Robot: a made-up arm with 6 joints. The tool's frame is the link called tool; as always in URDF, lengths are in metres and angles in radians. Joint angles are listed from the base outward.
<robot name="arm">
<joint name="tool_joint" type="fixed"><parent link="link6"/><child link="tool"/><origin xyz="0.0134 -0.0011 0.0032" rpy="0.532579 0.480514 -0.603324"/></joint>
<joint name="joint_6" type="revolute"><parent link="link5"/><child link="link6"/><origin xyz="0.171 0.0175 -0.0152" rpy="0 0 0"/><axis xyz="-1 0 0"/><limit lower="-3.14" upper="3.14"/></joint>
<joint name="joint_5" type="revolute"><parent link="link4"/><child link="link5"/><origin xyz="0.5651 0.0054 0.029" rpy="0 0 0"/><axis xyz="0 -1 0"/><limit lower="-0.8" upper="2.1"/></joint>
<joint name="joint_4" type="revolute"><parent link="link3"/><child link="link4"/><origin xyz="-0.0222 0.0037 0.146" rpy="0 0 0"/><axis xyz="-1 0 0"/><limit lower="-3.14" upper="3.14"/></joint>
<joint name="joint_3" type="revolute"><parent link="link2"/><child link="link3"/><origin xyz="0.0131 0.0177 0.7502" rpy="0 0 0"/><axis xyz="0 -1 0"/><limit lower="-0.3" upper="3.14"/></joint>
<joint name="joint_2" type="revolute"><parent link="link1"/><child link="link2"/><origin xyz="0.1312 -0.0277 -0.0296" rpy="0 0 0"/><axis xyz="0 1 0"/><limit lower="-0.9" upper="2.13"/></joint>
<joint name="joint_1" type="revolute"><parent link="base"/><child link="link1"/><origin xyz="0.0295 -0.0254 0.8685" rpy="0 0 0"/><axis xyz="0 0 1"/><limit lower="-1.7" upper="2.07"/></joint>
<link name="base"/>
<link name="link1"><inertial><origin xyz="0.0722 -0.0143 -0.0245"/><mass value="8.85"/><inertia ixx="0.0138" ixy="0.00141" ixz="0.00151" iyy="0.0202" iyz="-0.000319" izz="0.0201"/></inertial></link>
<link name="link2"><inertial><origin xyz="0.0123 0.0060 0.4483"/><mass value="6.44"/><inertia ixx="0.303" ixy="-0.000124" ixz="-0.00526" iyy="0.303" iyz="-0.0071" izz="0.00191"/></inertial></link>
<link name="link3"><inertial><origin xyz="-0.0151 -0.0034 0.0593"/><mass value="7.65"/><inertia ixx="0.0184" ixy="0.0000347" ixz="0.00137" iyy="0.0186" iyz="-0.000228" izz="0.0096"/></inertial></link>
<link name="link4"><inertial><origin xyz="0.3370 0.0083 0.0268"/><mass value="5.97"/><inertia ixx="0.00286" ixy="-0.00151" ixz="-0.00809" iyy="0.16" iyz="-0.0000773" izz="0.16"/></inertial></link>
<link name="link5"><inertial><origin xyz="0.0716 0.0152 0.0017"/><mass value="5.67"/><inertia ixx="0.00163" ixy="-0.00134" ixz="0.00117" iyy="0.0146" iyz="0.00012" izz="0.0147"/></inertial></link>
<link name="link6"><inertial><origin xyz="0.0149 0.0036 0.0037"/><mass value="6.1"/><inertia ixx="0.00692" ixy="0" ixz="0" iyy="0.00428" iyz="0" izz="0.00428"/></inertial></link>
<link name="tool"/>
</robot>
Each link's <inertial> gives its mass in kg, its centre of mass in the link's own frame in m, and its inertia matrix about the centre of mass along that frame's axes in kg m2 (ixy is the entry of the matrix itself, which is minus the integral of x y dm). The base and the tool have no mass. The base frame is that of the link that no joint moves.
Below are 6 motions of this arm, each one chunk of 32 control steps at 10 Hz.
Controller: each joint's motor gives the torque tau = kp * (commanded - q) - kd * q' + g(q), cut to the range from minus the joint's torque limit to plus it. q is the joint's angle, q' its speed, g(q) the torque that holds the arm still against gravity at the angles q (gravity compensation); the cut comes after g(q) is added. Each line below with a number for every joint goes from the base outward.
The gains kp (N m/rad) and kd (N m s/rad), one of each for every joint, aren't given. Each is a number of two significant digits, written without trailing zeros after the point. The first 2 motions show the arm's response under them.
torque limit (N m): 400 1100 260 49 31 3.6
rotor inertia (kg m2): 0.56 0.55 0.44 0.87 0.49 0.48
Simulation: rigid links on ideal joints. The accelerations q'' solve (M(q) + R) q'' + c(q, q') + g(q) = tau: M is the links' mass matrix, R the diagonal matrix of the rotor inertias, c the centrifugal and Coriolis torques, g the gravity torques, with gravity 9.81 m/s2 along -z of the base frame. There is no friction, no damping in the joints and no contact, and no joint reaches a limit. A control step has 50 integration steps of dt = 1/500 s. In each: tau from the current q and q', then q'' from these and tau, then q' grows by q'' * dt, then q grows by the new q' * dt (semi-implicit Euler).
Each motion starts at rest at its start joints. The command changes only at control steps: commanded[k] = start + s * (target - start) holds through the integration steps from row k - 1 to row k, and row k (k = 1, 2, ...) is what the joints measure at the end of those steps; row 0 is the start. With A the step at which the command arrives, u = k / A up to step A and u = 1 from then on. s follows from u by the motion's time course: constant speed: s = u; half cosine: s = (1 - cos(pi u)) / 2; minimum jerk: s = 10 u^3 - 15 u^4 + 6 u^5; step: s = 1 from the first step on.
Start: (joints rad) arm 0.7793 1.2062 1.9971 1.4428 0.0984 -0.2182
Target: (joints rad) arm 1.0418 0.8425 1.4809 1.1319 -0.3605 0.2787
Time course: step
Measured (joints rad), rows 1 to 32:
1: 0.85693 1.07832 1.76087 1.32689 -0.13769 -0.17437
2: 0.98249 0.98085 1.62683 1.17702 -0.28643 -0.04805
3: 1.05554 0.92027 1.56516 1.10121 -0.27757 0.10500
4: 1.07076 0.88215 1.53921 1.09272 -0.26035 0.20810
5: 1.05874 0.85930 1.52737 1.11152 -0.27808 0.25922
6: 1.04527 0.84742 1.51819 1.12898 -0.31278 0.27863
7: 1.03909 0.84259 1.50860 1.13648 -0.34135 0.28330
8: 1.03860 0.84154 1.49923 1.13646 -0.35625 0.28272
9: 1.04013 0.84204 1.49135 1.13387 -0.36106 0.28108
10: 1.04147 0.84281 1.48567 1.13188 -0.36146 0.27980
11: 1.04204 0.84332 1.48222 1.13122 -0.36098 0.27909
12: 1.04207 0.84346 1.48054 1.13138 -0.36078 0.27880
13: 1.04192 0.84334 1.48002 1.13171 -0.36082 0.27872
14: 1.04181 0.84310 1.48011 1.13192 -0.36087 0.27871
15: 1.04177 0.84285 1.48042 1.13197 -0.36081 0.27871
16: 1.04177 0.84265 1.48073 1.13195 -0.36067 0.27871
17: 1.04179 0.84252 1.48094 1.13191 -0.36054 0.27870
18: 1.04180 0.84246 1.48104 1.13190 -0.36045 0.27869
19: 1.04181 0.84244 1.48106 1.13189 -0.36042 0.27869
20: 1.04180 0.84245 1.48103 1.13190 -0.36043 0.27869
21: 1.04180 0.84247 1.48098 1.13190 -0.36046 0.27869
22: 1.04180 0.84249 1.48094 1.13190 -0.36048 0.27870
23: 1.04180 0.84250 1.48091 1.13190 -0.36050 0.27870
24: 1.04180 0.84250 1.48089 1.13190 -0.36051 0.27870
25: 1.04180 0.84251 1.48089 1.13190 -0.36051 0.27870
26: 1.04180 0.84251 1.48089 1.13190 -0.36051 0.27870
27: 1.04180 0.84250 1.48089 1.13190 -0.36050 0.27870
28: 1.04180 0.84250 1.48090 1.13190 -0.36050 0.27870
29: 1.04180 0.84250 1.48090 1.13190 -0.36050 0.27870
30: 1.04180 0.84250 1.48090 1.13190 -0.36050 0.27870
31: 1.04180 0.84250 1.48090 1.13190 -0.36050 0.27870
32: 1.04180 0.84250 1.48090 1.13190 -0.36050 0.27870
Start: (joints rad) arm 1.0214 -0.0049 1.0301 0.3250 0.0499 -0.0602
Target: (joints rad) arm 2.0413 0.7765 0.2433 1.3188 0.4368 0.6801
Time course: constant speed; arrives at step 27
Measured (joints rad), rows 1 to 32:
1: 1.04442 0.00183 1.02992 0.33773 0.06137 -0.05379
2: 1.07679 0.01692 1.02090 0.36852 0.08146 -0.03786
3: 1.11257 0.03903 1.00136 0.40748 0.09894 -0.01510
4: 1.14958 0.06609 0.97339 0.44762 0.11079 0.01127
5: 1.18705 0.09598 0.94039 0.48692 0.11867 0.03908
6: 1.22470 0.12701 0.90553 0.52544 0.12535 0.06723
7: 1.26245 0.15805 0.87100 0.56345 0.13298 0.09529
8: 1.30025 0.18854 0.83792 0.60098 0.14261 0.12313
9: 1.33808 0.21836 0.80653 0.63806 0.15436 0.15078
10: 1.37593 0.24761 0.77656 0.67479 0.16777 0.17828
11: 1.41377 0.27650 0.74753 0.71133 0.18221 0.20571
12: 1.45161 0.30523 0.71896 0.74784 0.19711 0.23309
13: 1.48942 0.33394 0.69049 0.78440 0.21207 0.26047
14: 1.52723 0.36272 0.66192 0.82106 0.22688 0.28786
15: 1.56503 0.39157 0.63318 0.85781 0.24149 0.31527
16: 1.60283 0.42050 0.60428 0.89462 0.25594 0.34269
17: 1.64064 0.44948 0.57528 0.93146 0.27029 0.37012
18: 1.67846 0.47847 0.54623 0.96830 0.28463 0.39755
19: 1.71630 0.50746 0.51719 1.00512 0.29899 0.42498
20: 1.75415 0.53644 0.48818 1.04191 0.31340 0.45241
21: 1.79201 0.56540 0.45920 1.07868 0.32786 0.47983
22: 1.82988 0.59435 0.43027 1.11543 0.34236 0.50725
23: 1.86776 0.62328 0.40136 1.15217 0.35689 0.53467
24: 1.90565 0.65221 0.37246 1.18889 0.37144 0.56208
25: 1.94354 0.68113 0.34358 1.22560 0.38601 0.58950
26: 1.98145 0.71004 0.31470 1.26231 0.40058 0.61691
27: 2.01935 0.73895 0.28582 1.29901 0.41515 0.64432
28: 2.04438 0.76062 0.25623 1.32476 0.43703 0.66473
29: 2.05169 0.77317 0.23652 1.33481 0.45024 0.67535
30: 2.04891 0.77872 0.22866 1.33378 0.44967 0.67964
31: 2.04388 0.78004 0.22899 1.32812 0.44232 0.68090
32: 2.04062 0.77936 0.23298 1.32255 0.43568 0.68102
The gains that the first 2 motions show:
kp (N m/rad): 3100 2700 490 130 81 38
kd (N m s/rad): 330 500 95 13 15 6.9
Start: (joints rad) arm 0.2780 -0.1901 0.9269 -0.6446 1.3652 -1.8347
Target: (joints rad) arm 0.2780 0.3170 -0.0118 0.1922 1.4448 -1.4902
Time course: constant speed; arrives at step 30
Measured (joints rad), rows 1 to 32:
1: 0.27780 -0.18678 0.92223 -0.63117 1.37116 -1.83176
2: 0.27768 -0.17833 0.90820 -0.60276 1.37850 -1.82462
3: 0.27769 -0.16546 0.88543 -0.57035 1.38268 -1.81475
4: 0.27779 -0.14955 0.85637 -0.54065 1.38350 -1.80365
5: 0.27790 -0.13196 0.82367 -0.51417 1.38244 -1.79221
6: 0.27799 -0.11373 0.78955 -0.48881 1.38106 -1.78075
7: 0.27804 -0.09555 0.75546 -0.46283 1.38037 -1.76933
8: 0.27807 -0.07772 0.72212 -0.43573 1.38079 -1.75792
9: 0.27808 -0.06032 0.68970 -0.40782 1.38231 -1.74648
10: 0.27808 -0.04326 0.65803 -0.37961 1.38466 -1.73500
11: 0.27808 -0.02639 0.62683 -0.35143 1.38751 -1.72350
12: 0.27807 -0.00961 0.59582 -0.32340 1.39054 -1.71200
13: 0.27807 0.00717 0.56484 -0.29548 1.39355 -1.70049
14: 0.27806 0.02398 0.53378 -0.26763 1.39646 -1.68899
15: 0.27806 0.04085 0.50263 -0.23980 1.39924 -1.67750
16: 0.27806 0.05775 0.47139 -0.21195 1.40192 -1.66602
17: 0.27805 0.07468 0.44010 -0.18411 1.40454 -1.65454
18: 0.27805 0.09161 0.40878 -0.15625 1.40713 -1.64306
19: 0.27805 0.10855 0.37746 -0.12839 1.40972 -1.63158
20: 0.27804 0.12549 0.34615 -0.10053 1.41232 -1.62010
21: 0.27804 0.14242 0.31485 -0.07267 1.41494 -1.60861
22: 0.27803 0.15934 0.28355 -0.04482 1.41756 -1.59713
23: 0.27803 0.17626 0.25226 -0.01696 1.42019 -1.58565
24: 0.27803 0.19319 0.22097 0.01090 1.42283 -1.57417
25: 0.27802 0.21011 0.18968 0.03875 1.42546 -1.56269
26: 0.27802 0.22703 0.15840 0.06661 1.42810 -1.55120
27: 0.27802 0.24395 0.12711 0.09447 1.43073 -1.53972
28: 0.27801 0.26087 0.09582 0.12233 1.43336 -1.52824
29: 0.27801 0.27779 0.06453 0.15018 1.43599 -1.51676
30: 0.27801 0.29471 0.03323 0.17804 1.43861 -1.50528
31: 0.27842 0.30786 0.00634 0.19711 1.43441 -1.49670
32: 0.27866 0.31567 -0.01059 0.20343 1.42932 -1.49224

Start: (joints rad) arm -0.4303 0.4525 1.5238 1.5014 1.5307 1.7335
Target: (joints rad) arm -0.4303 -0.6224 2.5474 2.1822 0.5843 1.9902
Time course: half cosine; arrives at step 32
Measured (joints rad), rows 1 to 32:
1: -0.43033 0.45184 1.52398 1.50298 1.52990 1.73363
2: -0.43042 0.44910 1.52535 1.50864 1.52672 1.73421
3: -0.43054 0.44292 1.52948 1.51882 1.52001 1.73561
4: -0.43066 0.43240 1.53765 1.53215 1.50929 1.73809
5: -0.43074 0.41706 1.55067 1.54735 1.49444 1.74176
6: -0.43077 0.39674 1.56884 1.56396 1.47546 1.74665
7: -0.43077 0.37155 1.59205 1.58214 1.45242 1.75273
8: -0.43074 0.34177 1.61997 1.60227 1.42551 1.75990
9: -0.43070 0.30776 1.65213 1.62460 1.39496 1.76810
10: -0.43064 0.26992 1.68804 1.64919 1.36106 1.77721
11: -0.43059 0.22866 1.72725 1.67587 1.32415 1.78713
12: -0.43052 0.18441 1.76933 1.70436 1.28459 1.79777
13: -0.43045 0.13758 1.81388 1.73430 1.24280 1.80902
14: -0.43037 0.08862 1.86049 1.76536 1.19918 1.82078
15: -0.43029 0.03798 1.90875 1.79717 1.15419 1.83292
16: -0.43022 -0.01386 1.95823 1.82942 1.10826 1.84535
17: -0.43014 -0.06639 2.00848 1.86180 1.06185 1.85794
18: -0.43008 -0.11912 2.05904 1.89401 1.01541 1.87056
19: -0.43002 -0.17153 2.10943 1.92577 0.96938 1.88310
20: -0.42998 -0.22310 2.15917 1.95677 0.92420 1.89544
21: -0.42995 -0.27332 2.20778 1.98674 0.88027 1.90745
22: -0.42993 -0.32171 2.25479 2.01539 0.83802 1.91903
23: -0.42992 -0.36779 2.29975 2.04245 0.79782 1.93005
24: -0.42991 -0.41111 2.34220 2.06766 0.76005 1.94042
25: -0.42991 -0.45125 2.38172 2.09077 0.72504 1.95003
26: -0.42992 -0.48783 2.41792 2.11155 0.69312 1.95879
27: -0.42993 -0.52049 2.45043 2.12979 0.66458 1.96662
28: -0.42994 -0.54892 2.47892 2.14530 0.63970 1.97344
29: -0.42996 -0.57287 2.50310 2.15791 0.61870 1.97919
30: -0.42997 -0.59212 2.52273 2.16749 0.60180 1.98380
31: -0.42999 -0.60649 2.53760 2.17393 0.58917 1.98725
32: -0.43000 -0.61585 2.54757 2.17716 0.58094 1.98949

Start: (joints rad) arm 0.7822 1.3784 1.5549 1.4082 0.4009 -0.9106
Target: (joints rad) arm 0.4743 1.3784 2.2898 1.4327 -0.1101 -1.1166
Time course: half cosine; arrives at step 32
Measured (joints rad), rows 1 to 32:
1: 0.78200 1.37849 1.55539 1.40832 0.40079 -0.91071
2: 0.78107 1.37874 1.55734 1.40871 0.40004 -0.91123
3: 0.77881 1.37908 1.56160 1.40935 0.39777 -0.91243
4: 0.77491 1.37941 1.56875 1.41009 0.39320 -0.91450
5: 0.76930 1.37966 1.57911 1.41080 0.38593 -0.91753
6: 0.76214 1.37981 1.59278 1.41147 0.37597 -0.92150
7: 0.75361 1.37986 1.60969 1.41210 0.36353 -0.92639
8: 0.74389 1.37983 1.62969 1.41275 0.34893 -0.93214
9: 0.73311 1.37975 1.65256 1.41345 0.33242 -0.93869
10: 0.72136 1.37963 1.67805 1.41421 0.31418 -0.94595
11: 0.70873 1.37950 1.70590 1.41505 0.29439 -0.95387
12: 0.69533 1.37935 1.73582 1.41597 0.27317 -0.96236
13: 0.68127 1.37920 1.76752 1.41695 0.25072 -0.97135
14: 0.66669 1.37905 1.80069 1.41799 0.22723 -0.98074
15: 0.65174 1.37890 1.83504 1.41906 0.20294 -0.99044
16: 0.63657 1.37874 1.87022 1.42017 0.17809 -1.00037
17: 0.62133 1.37857 1.90591 1.42128 0.15293 -1.01043
18: 0.60617 1.37841 1.94176 1.42240 0.12772 -1.02052
19: 0.59123 1.37825 1.97744 1.42352 0.10270 -1.03054
20: 0.57666 1.37809 2.01260 1.42461 0.07810 -1.04040
21: 0.56260 1.37794 2.04690 1.42568 0.05418 -1.05000
22: 0.54918 1.37780 2.08001 1.42671 0.03115 -1.05925
23: 0.53653 1.37767 2.11160 1.42769 0.00923 -1.06806
24: 0.52477 1.37756 2.14137 1.42861 -0.01136 -1.07635
25: 0.51402 1.37745 2.16904 1.42946 -0.03044 -1.08403
26: 0.50436 1.37737 2.19432 1.43022 -0.04782 -1.09104
27: 0.49591 1.37729 2.21698 1.43090 -0.06334 -1.09730
28: 0.48872 1.37723 2.23680 1.43148 -0.07685 -1.10275
29: 0.48288 1.37718 2.25358 1.43195 -0.08824 -1.10734
30: 0.47842 1.37715 2.26716 1.43232 -0.09739 -1.11103
31: 0.47541 1.37712 2.27741 1.43256 -0.10422 -1.11379
32: 0.47385 1.37711 2.28423 1.43269 -0.10866 -1.11557

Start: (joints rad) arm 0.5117 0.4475 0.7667 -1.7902 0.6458 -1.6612
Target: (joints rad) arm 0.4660 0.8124 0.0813 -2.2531 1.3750 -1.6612
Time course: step
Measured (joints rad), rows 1 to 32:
1: 0.49414 0.51737 0.68755 -1.86208 0.82216 -1.65948
2: 0.47099 0.63486 0.48038 -2.03715 1.03476 -1.65902
3: 0.46097 0.74147 0.26930 -2.22720 1.14557 -1.66140
4: 0.46209 0.80646 0.12008 -2.35147 1.21427 -1.66422
5: 0.46633 0.83117 0.04799 -2.38331 1.27390 -1.66543
6: 0.46819 0.83306 0.03294 -2.34917 1.31920 -1.66491
7: 0.46728 0.82683 0.04486 -2.29468 1.34686 -1.66355
8: 0.46569 0.81982 0.06242 -2.25331 1.36211 -1.66218
9: 0.46489 0.81470 0.07579 -2.23554 1.37042 -1.66124
10: 0.46501 0.81199 0.08276 -2.23554 1.37462 -1.66080
11: 0.46553 0.81114 0.08475 -2.24287 1.37618 -1.66075
12: 0.46598 0.81131 0.08412 -2.25001 1.37625 -1.66089
13: 0.46619 0.81180 0.08277 -2.25402 1.37577 -1.66106
14: 0.46620 0.81221 0.08170 -2.25512 1.37528 -1.66117
15: 0.46610 0.81244 0.08115 -2.25465 1.37500 -1.66123
16: 0.46602 0.81250 0.08102 -2.25381 1.37490 -1.66124
17: 0.46598 0.81248 0.08109 -2.25319 1.37491 -1.66122
18: 0.46597 0.81244 0.08120 -2.25293 1.37495 -1.66121
19: 0.46598 0.81241 0.08128 -2.25292 1.37499 -1.66120
20: 0.46599 0.81239 0.08132 -2.25299 1.37500 -1.66120
21: 0.46600 0.81239 0.08132 -2.25307 1.37501 -1.66120
22: 0.46600 0.81239 0.08131 -2.25311 1.37501 -1.66120
23: 0.46600 0.81240 0.08130 -2.25312 1.37500 -1.66120
24: 0.46600 0.81240 0.08130 -2.25311 1.37500 -1.66120
25: 0.46600 0.81240 0.08130 -2.25311 1.37500 -1.66120
26: 0.46600 0.81240 0.08130 -2.25310 1.37500 -1.66120
27: 0.46600 0.81240 0.08130 -2.25310 1.37500 -1.66120
28: 0.46600 0.81240 0.08130 -2.25310 1.37500 -1.66120
29: 0.46600 0.81240 0.08130 -2.25310 1.37500 -1.66120
30: 0.46600 0.81240 0.08130 -2.25310 1.37500 -1.66120
31: 0.46600 0.81240 0.08130 -2.25310 1.37500 -1.66120
32: 0.46600 0.81240 0.08130 -2.25310 1.37500 -1.66120

